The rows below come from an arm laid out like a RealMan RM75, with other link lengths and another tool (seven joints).
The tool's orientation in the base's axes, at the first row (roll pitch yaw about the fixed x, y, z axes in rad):
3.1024 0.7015 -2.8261
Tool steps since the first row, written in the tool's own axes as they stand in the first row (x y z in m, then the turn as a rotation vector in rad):
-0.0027 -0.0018 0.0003 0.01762 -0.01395 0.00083
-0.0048 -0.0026 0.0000 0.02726 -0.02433 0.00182
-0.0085 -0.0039 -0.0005 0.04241 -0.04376 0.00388
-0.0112 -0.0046 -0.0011 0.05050 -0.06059 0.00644
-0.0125 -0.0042 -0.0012 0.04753 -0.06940 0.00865
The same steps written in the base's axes. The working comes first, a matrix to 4 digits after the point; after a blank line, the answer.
The tool's axes in the first row as the columns of a matrix, in the base's axes (used below as rounded here):
-0.7262 -0.3341 0.6009
-0.2370 0.9421 0.2373
-0.6454 0.0299 -0.7633

0.0027 -0.0010 0.0015 -0.00764 -0.01712 -0.01242
0.0044 -0.0013 0.0030 -0.01057 -0.02895 -0.01971
0.0072 -0.0018 0.0058 -0.01385 -0.05036 -0.03164
0.0090 -0.0019 0.0079 -0.01256 -0.06752 -0.03932
0.0098 -0.0013 0.0089 -0.00613 -0.07459 -0.03935

